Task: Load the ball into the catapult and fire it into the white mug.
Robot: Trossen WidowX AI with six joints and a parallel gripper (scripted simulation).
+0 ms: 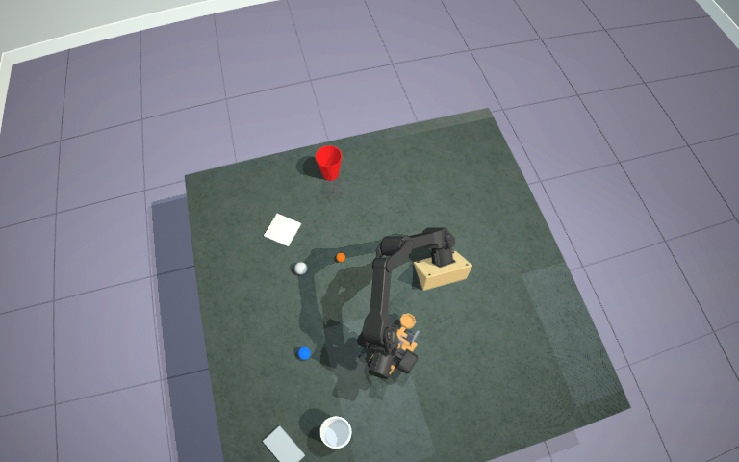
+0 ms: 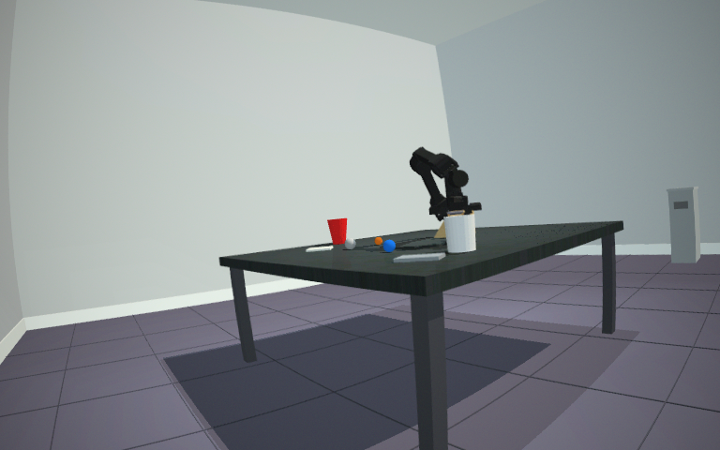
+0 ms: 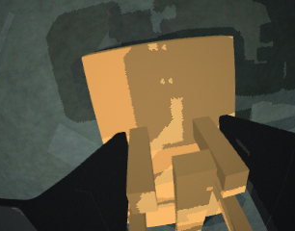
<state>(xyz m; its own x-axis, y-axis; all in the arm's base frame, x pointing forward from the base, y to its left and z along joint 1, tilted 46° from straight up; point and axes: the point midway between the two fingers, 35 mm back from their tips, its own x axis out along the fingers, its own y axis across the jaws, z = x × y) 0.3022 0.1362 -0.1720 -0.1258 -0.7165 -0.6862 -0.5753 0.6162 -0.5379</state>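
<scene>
Now: gripper tip 38 cm to the left of the orange ball, 2 cm above it and 1 cm short of it. Also, from my gripper tip: white mug 23 cm ahead, 17 cm to the left; blue ball 24 cm ahead, 11 cm to the right, 1 cm below; wooden catapult 7 cm behind, 3 cm to the right, 2 cm above.
</scene>
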